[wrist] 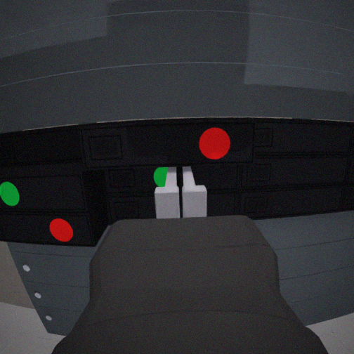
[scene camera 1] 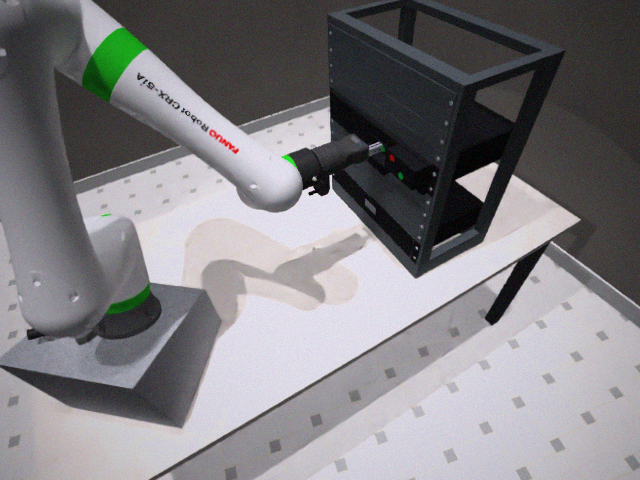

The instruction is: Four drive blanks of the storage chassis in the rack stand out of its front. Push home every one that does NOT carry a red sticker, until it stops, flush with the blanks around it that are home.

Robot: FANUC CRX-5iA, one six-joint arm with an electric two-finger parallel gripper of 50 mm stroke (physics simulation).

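Places are measured from the arm's base along level axes (x right, y ahead, z up), in millimetres.
Pixels of known places: gripper, fingertip midpoint: (scene camera 1: 380,146); arm's base, link origin: (scene camera 1: 128,316).
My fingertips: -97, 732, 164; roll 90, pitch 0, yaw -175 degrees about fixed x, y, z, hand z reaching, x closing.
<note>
For each thing: its top centre in the pictures, then the offset to it from my fingertips, as dx, dy, dz. Level surfaces: height alone.
- green sticker, top centre: (scene camera 1: 401,172) +128, -22, +10
- red sticker, top centre: (scene camera 1: 392,155) +89, -25, +38
- table, surface height: dz -382
My gripper (scene camera 1: 381,147) (wrist: 179,176) is shut and empty, its fingertips at a green-stickered blank (wrist: 142,180) and partly over its sticker; touch cannot be told for certain. That blank looks level with the plain blanks next to it. In the wrist view, a red-stickered blank (wrist: 170,145) directly above it stands out. At the left, another green-stickered blank (wrist: 45,192) and a red-stickered blank (wrist: 30,229) below it stand out, their side wall showing. In the scene view, a green sticker (scene camera 1: 400,176) and a red sticker (scene camera 1: 391,158) show right of the fingertips.
The rack (scene camera 1: 523,129) stands on the table (scene camera 1: 320,356), with a grey panel (scene camera 1: 387,87) above the chassis and a black unit (scene camera 1: 392,224) at its bottom. In the wrist view, grey surfaces lie above and below the blanks. The standing-out blanks project beside the fingers.
</note>
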